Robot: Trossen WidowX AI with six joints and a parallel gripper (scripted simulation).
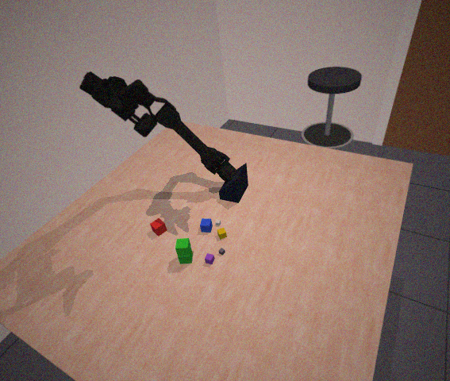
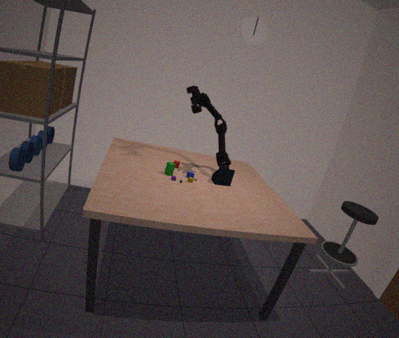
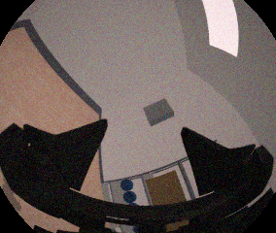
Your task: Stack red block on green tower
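Right now the purple block is 51 cm below my gripper tip, 15 cm to the left of it and 1 cm ahead of it. The rest, counted from my gripper tip: blue block: 51 cm below, 12 cm behind, 6 cm to the left; yellow block: 51 cm below, 13 cm to the left, 11 cm behind.
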